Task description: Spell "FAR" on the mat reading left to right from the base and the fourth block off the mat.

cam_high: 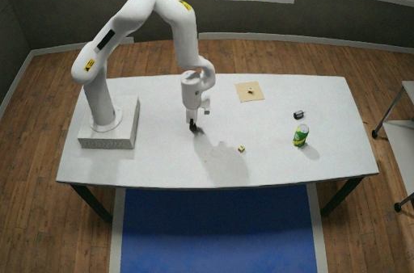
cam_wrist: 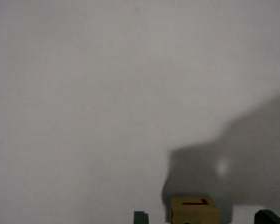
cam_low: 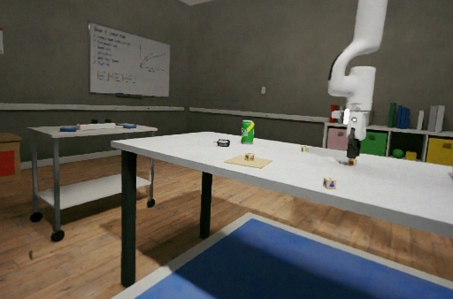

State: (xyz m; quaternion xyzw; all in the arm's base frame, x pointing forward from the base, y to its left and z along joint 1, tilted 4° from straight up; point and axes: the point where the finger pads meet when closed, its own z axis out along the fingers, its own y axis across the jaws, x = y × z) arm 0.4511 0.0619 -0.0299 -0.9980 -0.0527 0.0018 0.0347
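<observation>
My hand is 300 mm to the right of the tan mat, 260 mm short of it and 50 mm above it. From my hand the other things lie so: green soda can 540 mm ahead, 10 mm to the right, 10 mm above; small black object 550 mm ahead, 160 mm to the left, 30 mm below.
</observation>
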